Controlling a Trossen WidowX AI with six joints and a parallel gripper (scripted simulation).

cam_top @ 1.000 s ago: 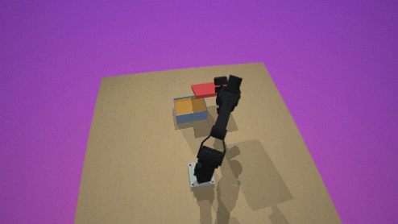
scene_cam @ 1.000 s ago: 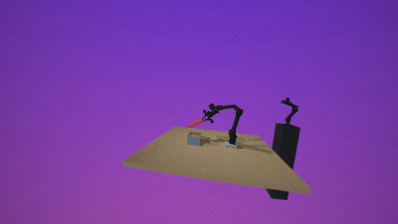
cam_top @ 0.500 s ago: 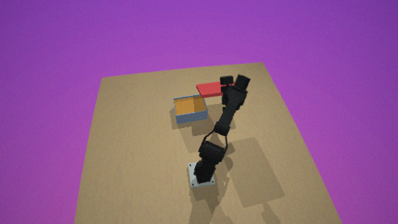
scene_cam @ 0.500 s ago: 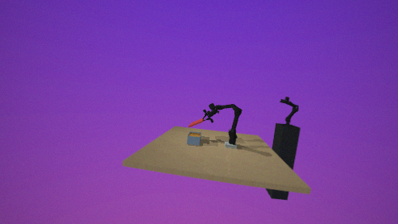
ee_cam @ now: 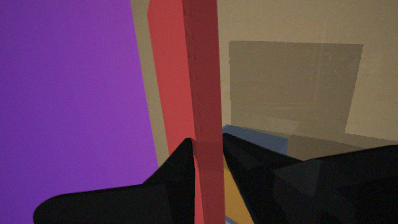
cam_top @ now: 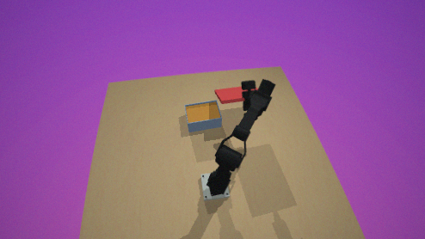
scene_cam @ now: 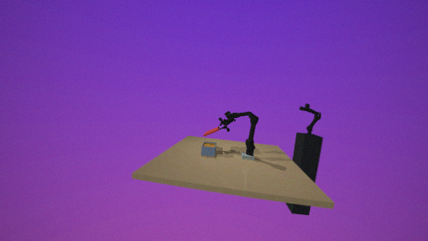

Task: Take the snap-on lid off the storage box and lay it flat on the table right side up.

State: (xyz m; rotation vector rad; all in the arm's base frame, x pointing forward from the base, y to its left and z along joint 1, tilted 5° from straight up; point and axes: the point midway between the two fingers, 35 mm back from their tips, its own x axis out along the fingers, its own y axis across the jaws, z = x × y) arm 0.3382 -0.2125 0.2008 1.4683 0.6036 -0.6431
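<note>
The lid lies 7 cm ahead of my gripper tip and 3 cm below it. Round my gripper tip: grey-blue storage box 7 cm ahead, 20 cm to the left, 18 cm below.
</note>
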